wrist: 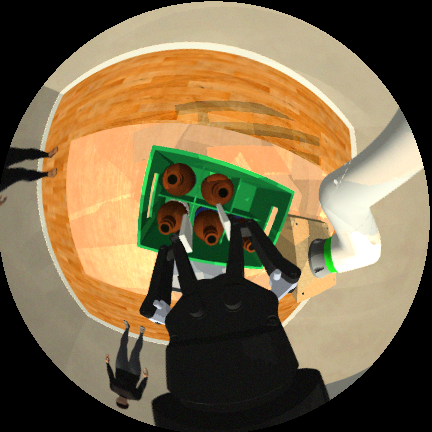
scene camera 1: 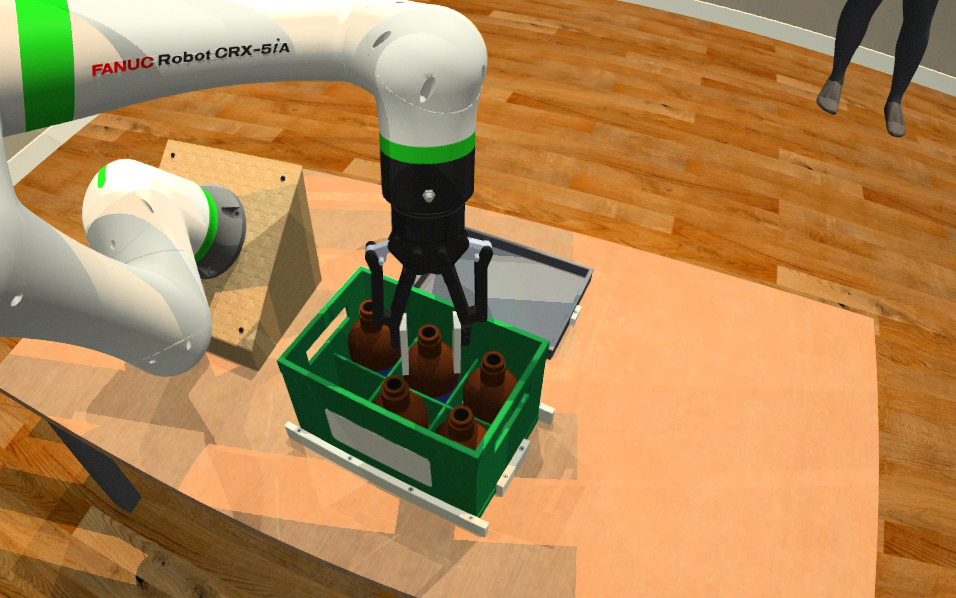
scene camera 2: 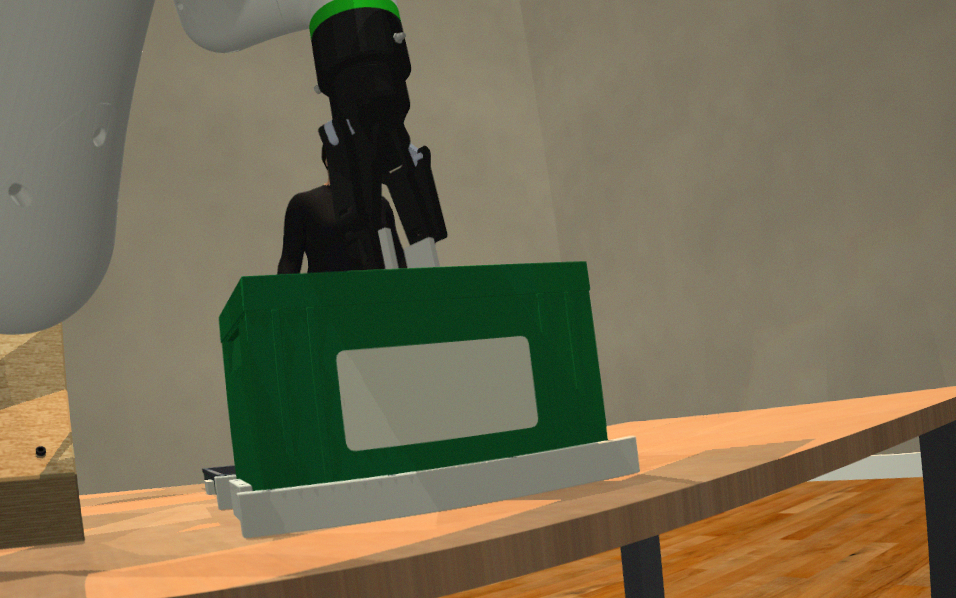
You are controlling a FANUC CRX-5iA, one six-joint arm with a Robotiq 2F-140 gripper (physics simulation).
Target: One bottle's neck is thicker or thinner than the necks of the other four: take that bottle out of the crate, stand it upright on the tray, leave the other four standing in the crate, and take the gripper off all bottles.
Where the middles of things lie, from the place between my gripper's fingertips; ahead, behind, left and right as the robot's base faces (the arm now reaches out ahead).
Scene:
Now: the grey tray [scene camera 1: 540, 293] 280 mm to the left of my hand, 140 mm below it and 50 mm behind it.

